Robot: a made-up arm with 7 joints.
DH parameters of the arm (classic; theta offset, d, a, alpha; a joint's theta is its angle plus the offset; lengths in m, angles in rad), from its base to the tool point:
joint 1: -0.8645 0 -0.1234 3.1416
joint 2: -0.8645 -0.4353 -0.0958 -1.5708
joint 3: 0 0.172 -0.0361 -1.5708
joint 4: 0 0.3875 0.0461 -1.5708
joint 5: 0 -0.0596 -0.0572 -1.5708
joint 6: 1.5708 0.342 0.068 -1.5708
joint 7: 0 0.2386 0.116 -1.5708
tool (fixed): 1.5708 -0.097 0 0
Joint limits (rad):
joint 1: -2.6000..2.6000
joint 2: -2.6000..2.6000
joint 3: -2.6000..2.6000
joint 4: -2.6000..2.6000
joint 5: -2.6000..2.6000
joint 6: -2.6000..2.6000
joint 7: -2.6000..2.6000
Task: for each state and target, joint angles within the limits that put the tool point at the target. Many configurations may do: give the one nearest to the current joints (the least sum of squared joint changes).
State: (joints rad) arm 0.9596 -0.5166 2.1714 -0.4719 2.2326 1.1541 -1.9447
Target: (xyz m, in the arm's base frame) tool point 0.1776 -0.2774 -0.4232
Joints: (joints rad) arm 1.3557 -0.9146 2.6000 -0.0570 2.1997 0.6247 -1.3707
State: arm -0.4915 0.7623 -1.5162 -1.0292 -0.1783 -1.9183 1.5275
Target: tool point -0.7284 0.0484 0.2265
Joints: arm -0.3961 1.4425 -1.9755 -0.9368 -0.9761 -1.9263 0.8574
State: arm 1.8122 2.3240 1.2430 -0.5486 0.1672 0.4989 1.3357
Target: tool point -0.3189 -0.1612 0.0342
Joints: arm 1.9605 2.2520 1.6028 -0.5230 0.0935 0.4403 1.2038
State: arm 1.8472 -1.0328 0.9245 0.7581 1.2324 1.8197 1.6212
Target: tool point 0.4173 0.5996 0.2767
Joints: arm 2.3657 -1.4388 1.3394 0.9443 1.3957 1.4092 1.1909
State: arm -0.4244 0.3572 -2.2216 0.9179 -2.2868 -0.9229 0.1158
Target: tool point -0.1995 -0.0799 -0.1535
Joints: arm -0.4131 0.3682 -1.8653 0.5594 -1.6553 -0.5924 0.4550
